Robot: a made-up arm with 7 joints.
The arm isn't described. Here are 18 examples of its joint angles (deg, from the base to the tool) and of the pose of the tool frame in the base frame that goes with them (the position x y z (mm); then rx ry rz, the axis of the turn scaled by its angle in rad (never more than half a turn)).
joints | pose
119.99 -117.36 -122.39 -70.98 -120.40 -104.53 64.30 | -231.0 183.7 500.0 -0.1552 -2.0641 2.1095
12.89 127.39 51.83 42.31 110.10 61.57 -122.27 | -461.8 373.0 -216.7 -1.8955 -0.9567 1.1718
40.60 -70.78 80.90 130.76 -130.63 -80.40 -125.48 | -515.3 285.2 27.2 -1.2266 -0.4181 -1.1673
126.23 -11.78 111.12 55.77 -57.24 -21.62 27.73 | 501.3 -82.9 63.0 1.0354 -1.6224 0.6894
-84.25 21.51 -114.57 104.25 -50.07 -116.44 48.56 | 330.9 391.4 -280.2 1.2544 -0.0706 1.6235
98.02 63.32 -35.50 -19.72 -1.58 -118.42 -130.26 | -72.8 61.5 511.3 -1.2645 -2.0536 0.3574
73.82 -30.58 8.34 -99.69 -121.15 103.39 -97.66 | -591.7 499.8 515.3 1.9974 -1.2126 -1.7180
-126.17 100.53 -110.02 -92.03 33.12 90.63 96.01 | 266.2 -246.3 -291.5 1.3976 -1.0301 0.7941
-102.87 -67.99 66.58 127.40 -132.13 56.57 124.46 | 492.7 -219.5 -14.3 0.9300 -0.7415 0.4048
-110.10 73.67 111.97 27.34 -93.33 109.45 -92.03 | 288.9 722.8 32.4 -1.3407 0.3134 -0.9427
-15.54 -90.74 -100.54 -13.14 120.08 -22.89 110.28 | 123.0 -16.1 -365.9 0.2045 0.7249 1.7032
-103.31 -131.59 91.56 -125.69 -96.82 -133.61 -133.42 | -119.2 222.2 -465.9 2.2087 -0.8040 0.5381
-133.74 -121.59 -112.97 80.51 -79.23 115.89 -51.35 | 141.9 -463.8 -41.8 0.7952 -0.1788 0.4771
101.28 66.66 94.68 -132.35 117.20 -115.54 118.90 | -475.3 85.0 461.8 -1.9066 -0.4414 0.4922
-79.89 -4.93 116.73 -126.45 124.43 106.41 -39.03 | 518.5 36.5 5.2 0.7017 1.5716 -0.0324
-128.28 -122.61 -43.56 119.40 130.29 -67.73 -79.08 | 8.4 59.4 -237.0 -0.8890 -2.0891 -2.0430
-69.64 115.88 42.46 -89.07 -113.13 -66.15 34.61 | 324.0 -214.6 -389.6 -0.5112 1.3626 0.8394
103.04 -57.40 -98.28 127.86 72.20 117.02 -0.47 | 243.2 -43.8 568.7 0.5362 1.1339 -0.1204
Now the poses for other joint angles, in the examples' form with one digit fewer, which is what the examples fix.
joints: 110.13 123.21 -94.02 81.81 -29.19 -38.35 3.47
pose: -549 143 475 1.009 0.328 -0.923
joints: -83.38 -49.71 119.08 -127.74 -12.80 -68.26 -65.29
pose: -60 448 -203 0.401 -0.900 -0.922
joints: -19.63 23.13 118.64 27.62 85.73 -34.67 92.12
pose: -330 587 162 2.625 0.244 -1.554
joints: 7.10 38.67 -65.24 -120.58 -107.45 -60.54 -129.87
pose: -273 -150 77 -0.783 0.007 1.564
